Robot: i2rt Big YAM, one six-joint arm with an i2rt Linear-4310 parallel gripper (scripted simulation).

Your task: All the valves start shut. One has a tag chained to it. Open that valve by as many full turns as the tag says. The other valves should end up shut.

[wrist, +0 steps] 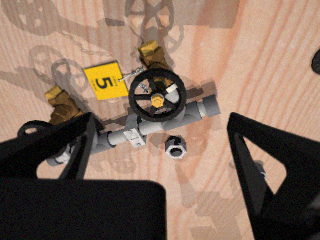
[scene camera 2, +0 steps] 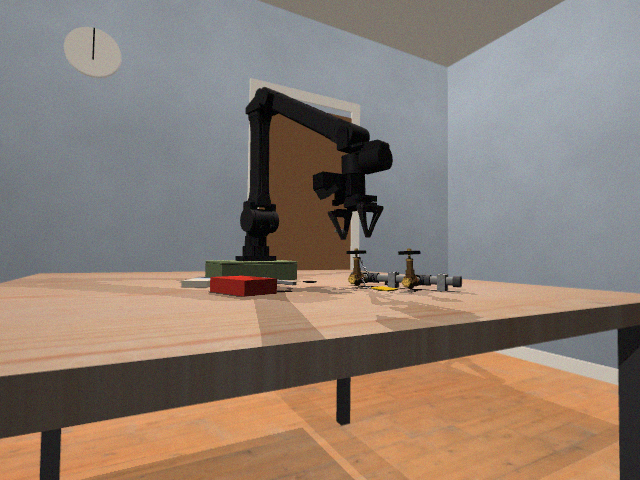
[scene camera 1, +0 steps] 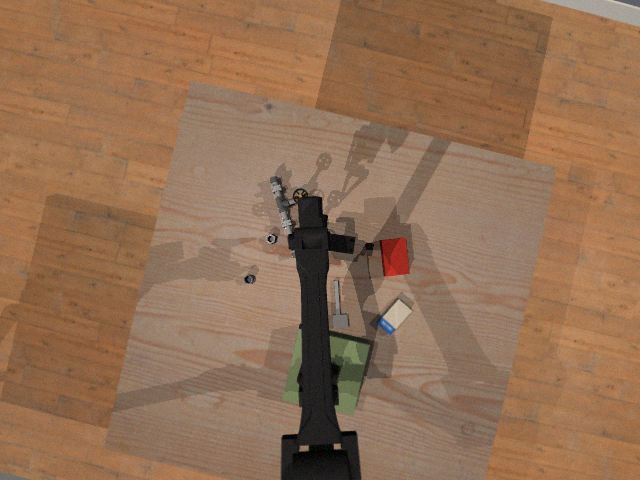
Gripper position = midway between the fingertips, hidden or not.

In view: my gripper [scene camera 2: 355,238], a red block [scene camera 2: 244,286] and a yellow tag [wrist: 104,79].
The red block also shows in scene camera 1 [scene camera 1: 394,255]. My gripper is seen too in the wrist view [wrist: 161,119]. The wrist view misses the red block: it is out of frame.
